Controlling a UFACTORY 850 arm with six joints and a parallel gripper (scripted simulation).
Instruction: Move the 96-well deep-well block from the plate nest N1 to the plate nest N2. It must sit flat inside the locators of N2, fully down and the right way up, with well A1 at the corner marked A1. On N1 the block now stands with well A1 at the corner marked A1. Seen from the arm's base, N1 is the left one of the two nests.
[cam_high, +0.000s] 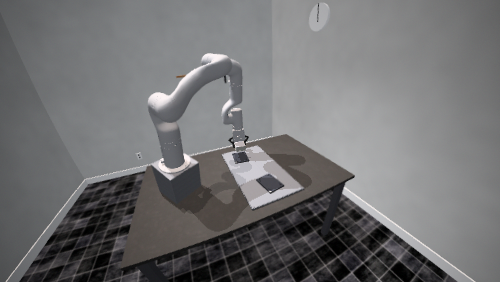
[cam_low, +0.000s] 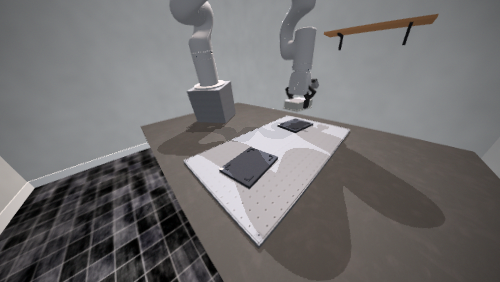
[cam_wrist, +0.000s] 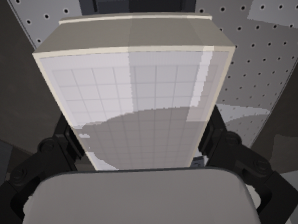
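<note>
My hand is 40 mm short of the nest, 410 mm to the left of it and 110 mm above it. Round my hand: white deep-well block: right at my hand.
</note>
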